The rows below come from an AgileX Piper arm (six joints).
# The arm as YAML. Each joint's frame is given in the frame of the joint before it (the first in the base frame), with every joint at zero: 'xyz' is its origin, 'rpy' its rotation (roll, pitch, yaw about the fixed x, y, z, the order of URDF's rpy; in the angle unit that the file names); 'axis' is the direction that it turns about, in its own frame. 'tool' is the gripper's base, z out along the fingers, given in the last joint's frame.
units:
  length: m
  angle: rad
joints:
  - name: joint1
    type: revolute
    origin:
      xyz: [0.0, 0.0, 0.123]
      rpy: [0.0, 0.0, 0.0]
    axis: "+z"
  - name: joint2
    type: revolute
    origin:
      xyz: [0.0, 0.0, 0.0]
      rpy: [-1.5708, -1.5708, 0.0]
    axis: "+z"
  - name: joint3
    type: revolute
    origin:
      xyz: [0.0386, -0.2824, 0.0]
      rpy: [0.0, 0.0, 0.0]
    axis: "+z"
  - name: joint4
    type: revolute
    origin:
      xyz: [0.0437, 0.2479, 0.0]
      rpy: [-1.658, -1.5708, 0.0]
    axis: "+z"
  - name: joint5
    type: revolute
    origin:
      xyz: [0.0, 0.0, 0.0]
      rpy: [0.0, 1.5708, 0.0]
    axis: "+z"
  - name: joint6
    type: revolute
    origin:
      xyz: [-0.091, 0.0, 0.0]
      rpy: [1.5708, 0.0, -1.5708]
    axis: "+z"
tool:
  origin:
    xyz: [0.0, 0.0, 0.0]
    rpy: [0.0, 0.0, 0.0]
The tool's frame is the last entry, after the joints.
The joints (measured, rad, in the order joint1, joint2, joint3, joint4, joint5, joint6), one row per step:
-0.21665 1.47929 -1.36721 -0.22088 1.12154 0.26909
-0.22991 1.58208 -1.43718 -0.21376 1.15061 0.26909
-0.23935 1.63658 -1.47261 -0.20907 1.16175 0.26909
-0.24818 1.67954 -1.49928 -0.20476 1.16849 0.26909
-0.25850 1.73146 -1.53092 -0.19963 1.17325 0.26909
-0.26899 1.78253 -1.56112 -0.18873 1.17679 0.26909
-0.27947 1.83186 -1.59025 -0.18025 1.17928 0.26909
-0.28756 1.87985 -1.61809 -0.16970 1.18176 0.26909
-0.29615 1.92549 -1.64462 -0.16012 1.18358 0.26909
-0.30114 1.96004 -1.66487 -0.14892 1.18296 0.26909
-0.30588 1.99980 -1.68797 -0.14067 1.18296 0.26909
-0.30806 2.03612 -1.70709 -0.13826 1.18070 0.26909
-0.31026 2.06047 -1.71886 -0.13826 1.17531 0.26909
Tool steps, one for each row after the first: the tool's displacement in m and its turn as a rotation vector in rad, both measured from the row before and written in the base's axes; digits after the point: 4 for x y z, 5 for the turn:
0.0227 -0.0091 -0.0133 0.02024 0.05817 -0.01981
0.0117 -0.0057 -0.0085 0.01136 0.02809 -0.01209
0.0089 -0.0050 -0.0075 0.00958 0.02120 -0.01057
0.0107 -0.0061 -0.0098 0.01110 0.02289 -0.01180
0.0102 -0.0058 -0.0106 0.01671 0.02070 -0.01251
0.0094 -0.0060 -0.0108 0.01415 0.01955 -0.01215
0.0089 -0.0050 -0.0113 0.01624 0.01880 -0.01024
0.0080 -0.0052 -0.0112 0.01498 0.01733 -0.01064
0.0063 -0.0031 -0.0087 0.01453 0.00985 -0.00713
0.0069 -0.0035 -0.0104 0.01267 0.01349 -0.00651
0.0061 -0.0027 -0.0102 0.00683 0.01353 -0.00243
0.0040 -0.0022 -0.0072 0.00238 0.00684 -0.00148

